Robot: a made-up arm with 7 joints.
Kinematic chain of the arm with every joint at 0, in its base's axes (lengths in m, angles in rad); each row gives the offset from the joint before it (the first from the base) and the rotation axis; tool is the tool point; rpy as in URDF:
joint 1: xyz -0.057 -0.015 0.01 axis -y
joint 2: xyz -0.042 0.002 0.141 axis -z
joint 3: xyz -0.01 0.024 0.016 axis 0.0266 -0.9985 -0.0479
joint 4: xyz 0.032 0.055 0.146 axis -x
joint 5: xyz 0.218 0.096 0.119 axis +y
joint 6: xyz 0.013 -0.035 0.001 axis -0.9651 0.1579 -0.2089
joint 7: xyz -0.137 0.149 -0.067 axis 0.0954 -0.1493 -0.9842
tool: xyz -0.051 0 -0.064 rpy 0.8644 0.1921 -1.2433
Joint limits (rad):
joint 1: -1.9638..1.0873
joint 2: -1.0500..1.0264
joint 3: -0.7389..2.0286
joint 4: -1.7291..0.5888
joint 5: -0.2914..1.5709
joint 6: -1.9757..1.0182
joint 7: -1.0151..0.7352
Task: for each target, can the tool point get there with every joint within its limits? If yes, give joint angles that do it. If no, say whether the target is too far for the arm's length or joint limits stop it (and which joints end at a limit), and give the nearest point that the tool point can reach.
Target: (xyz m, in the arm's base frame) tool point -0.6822 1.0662 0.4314
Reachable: no: too far | nearest point -0.4554 0.5722 0.2785 | short by 0.565 m
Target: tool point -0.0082 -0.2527 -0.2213
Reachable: no: joint limits stop it (at a limit: joint 1, joint 3, joint 4, joint 6, joint 7) | nearest point 0.0308 -0.2960 -0.2838 | short by 0.085 m
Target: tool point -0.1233 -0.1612 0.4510
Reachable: yes | joints -0.9149 -0.5367 1.4353 -1.1082 0.8763 0.4042 0.4220
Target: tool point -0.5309 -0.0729 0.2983
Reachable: yes | joints 0.4238 -0.8132 0.8076 -0.8610 0.1538 -0.5476 -0.3558
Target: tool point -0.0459 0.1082 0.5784
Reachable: yes | joints 0.4391 0.3333 -0.4650 -0.3657 0.3792 -1.2137 -0.0769
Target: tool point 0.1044 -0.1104 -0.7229
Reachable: no: joint limits stop it (at a limit: joint 1, joint 5, joint 7) | nearest point 0.1046 -0.1012 -0.6561 | short by 0.067 m
